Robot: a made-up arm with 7 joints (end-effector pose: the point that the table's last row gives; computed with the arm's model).
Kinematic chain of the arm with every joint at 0, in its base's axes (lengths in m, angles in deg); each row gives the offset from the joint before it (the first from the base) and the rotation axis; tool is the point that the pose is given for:
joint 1: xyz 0 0 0.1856 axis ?
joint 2: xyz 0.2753 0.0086 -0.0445 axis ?
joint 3: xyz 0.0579 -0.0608 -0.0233 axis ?
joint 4: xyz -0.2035 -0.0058 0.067 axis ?
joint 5: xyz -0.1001 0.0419 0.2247 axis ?
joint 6: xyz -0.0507 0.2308 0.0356 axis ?
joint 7: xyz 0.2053 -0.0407 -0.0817 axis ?
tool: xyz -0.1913 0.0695 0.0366
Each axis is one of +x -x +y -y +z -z.
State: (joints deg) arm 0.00 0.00 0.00 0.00 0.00 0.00 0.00
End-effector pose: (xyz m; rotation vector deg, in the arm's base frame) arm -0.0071 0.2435 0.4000 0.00 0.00 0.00
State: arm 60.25 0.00 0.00 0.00 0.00 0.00 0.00
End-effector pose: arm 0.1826 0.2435 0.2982 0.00 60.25 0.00
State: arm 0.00 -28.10 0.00 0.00 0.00 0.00 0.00
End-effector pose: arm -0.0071 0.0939 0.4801 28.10 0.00 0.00
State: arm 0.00 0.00 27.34 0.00 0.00 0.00 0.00
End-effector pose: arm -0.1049 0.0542 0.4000 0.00 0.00 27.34
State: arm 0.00 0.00 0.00 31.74 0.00 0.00 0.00
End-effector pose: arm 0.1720 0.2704 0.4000 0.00 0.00 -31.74
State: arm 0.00 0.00 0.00 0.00 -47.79 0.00 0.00
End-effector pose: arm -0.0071 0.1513 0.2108 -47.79 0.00 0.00
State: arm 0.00 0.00 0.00 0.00 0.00 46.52 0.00
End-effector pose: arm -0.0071 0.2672 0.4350 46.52 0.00 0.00
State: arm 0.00 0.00 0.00 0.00 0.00 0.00 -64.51
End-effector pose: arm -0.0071 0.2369 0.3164 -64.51 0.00 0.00
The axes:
joint 1: +y
joint 2: -x
joint 3: +z
joint 4: -z
joint 5: +x
joint 6: +x
joint 7: +x

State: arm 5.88 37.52 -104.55 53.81 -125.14 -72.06 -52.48
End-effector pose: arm 0.4770 0.3082 0.0856 15.59 -149.78 -44.45
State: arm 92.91 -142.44 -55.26 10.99 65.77 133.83 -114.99
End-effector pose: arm -0.4164 -0.5999 -0.0289 -26.16 8.65 127.15
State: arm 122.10 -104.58 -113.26 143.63 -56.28 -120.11 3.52
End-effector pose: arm -0.2473 -0.1114 0.0184 -87.26 25.54 2.61
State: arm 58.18 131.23 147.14 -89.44 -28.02 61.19 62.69
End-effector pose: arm 0.3914 0.2512 -0.4826 5.58 -60.00 46.60
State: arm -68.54 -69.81 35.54 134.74 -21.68 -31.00 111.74
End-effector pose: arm 0.1577 -0.2788 0.5262 140.43 -15.20 -45.88
